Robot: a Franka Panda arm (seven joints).
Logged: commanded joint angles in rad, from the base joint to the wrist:
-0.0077 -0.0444 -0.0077 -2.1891 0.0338 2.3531 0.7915
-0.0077 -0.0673 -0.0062 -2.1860 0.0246 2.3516 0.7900
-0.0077 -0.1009 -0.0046 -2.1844 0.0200 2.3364 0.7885
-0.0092 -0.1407 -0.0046 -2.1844 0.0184 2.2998 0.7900
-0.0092 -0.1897 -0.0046 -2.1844 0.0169 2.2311 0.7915
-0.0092 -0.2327 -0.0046 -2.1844 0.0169 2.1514 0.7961
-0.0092 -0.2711 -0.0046 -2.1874 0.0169 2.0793 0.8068
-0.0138 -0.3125 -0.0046 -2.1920 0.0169 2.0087 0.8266
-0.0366 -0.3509 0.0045 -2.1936 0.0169 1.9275 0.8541
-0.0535 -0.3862 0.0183 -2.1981 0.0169 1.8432 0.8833
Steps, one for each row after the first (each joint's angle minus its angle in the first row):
0.0000 -0.0229 0.0015 0.0031 -0.0092 -0.0015 -0.0015
0.0000 -0.0565 0.0031 0.0047 -0.0138 -0.0167 -0.0030
-0.0015 -0.0963 0.0031 0.0047 -0.0154 -0.0533 -0.0015
-0.0015 -0.1453 0.0031 0.0047 -0.0169 -0.1220 0.0000
-0.0015 -0.1883 0.0031 0.0047 -0.0169 -0.2017 0.0046
-0.0015 -0.2267 0.0031 0.0017 -0.0169 -0.2738 0.0153
-0.0061 -0.2681 0.0031 -0.0029 -0.0169 -0.3444 0.0351
-0.0289 -0.3065 0.0122 -0.0045 -0.0169 -0.4256 0.0626
-0.0458 -0.3418 0.0260 -0.0090 -0.0169 -0.5099 0.0918

